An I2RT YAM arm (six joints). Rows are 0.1 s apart.
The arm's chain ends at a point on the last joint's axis. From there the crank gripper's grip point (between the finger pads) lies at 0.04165 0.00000 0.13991 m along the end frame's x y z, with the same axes.
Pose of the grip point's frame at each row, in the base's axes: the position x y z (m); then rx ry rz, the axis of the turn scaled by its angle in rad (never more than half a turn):
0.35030 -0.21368 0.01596 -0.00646 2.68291 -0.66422
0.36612 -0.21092 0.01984 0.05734 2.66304 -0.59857
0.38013 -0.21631 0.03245 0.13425 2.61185 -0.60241
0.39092 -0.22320 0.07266 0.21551 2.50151 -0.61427
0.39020 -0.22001 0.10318 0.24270 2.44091 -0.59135
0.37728 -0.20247 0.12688 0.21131 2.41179 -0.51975
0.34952 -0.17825 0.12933 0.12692 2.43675 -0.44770
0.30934 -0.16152 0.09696 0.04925 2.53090 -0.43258
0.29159 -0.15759 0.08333 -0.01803 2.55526 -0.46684
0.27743 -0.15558 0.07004 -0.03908 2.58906 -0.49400
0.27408 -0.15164 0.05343 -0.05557 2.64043 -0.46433
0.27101 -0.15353 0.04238 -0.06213 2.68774 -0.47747
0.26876 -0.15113 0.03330 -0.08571 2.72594 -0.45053
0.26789 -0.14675 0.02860 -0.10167 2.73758 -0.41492
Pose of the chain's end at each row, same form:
0.33878 -0.14695 0.14528 -0.00646 2.68291 -0.66422
0.35090 -0.15038 0.15180 0.05734 2.66304 -0.59857
0.36009 -0.15495 0.16338 0.13425 2.61185 -0.60241
0.35932 -0.15852 0.19966 0.21551 2.50151 -0.61427
0.35070 -0.15602 0.22830 0.24270 2.44091 -0.59135
0.32985 -0.14478 0.25231 0.21131 2.41179 -0.51975
0.30017 -0.12861 0.25743 0.12692 2.43675 -0.44770
0.27031 -0.11497 0.22970 0.04925 2.53090 -0.43258
0.25567 -0.10779 0.21577 -0.01803 2.55526 -0.46684
0.24658 -0.10338 0.20283 -0.03908 2.58906 -0.49400
0.24924 -0.10288 0.18876 -0.05557 2.64043 -0.46433
0.25305 -0.10395 0.17850 -0.06213 2.68774 -0.47747
0.25520 -0.10438 0.17092 -0.08571 2.72594 -0.45053
0.25501 -0.10344 0.16741 -0.10167 2.73758 -0.41492

